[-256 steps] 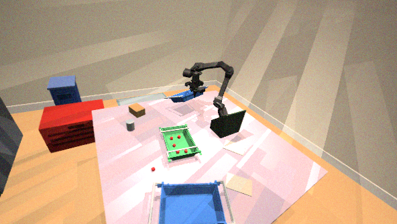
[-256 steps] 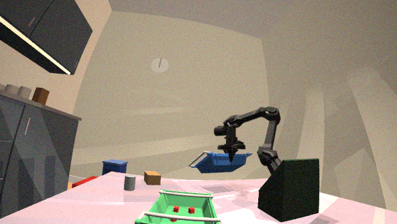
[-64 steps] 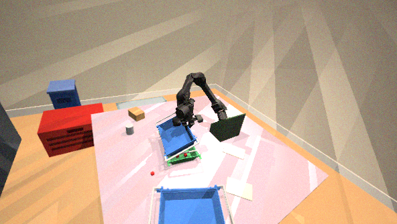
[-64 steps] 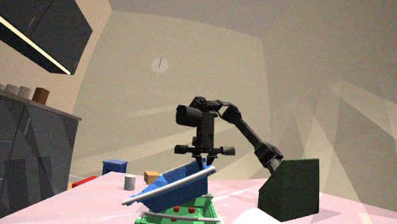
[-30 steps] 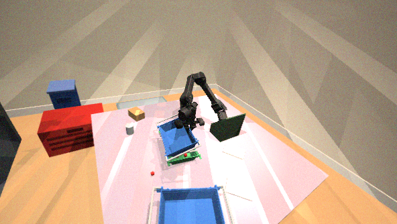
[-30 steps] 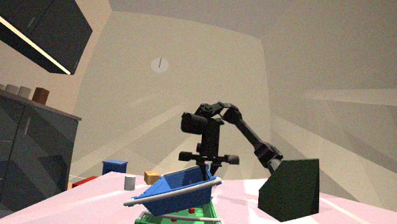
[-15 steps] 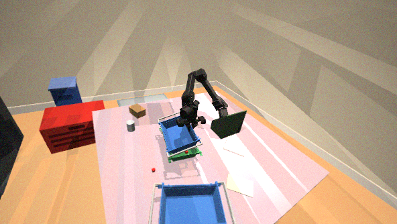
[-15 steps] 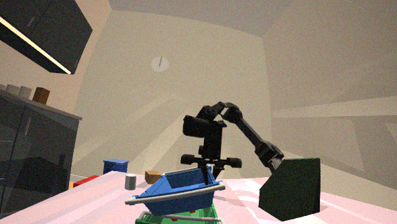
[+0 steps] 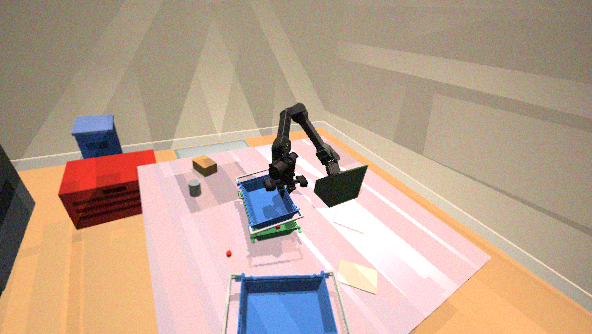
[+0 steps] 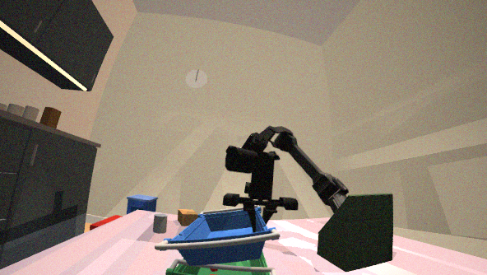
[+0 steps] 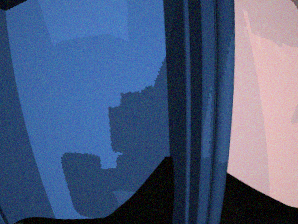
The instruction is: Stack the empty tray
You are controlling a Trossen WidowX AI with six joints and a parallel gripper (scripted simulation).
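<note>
My gripper tip is 8 cm short of the blue tray, 2 cm to the left of it and 2 cm below it. Also, from my gripper tip: red block (29 cm ahead, 10 cm to the left, 10 cm below); then brown block (21 cm ahead, 50 cm to the right, 8 cm below).
</note>
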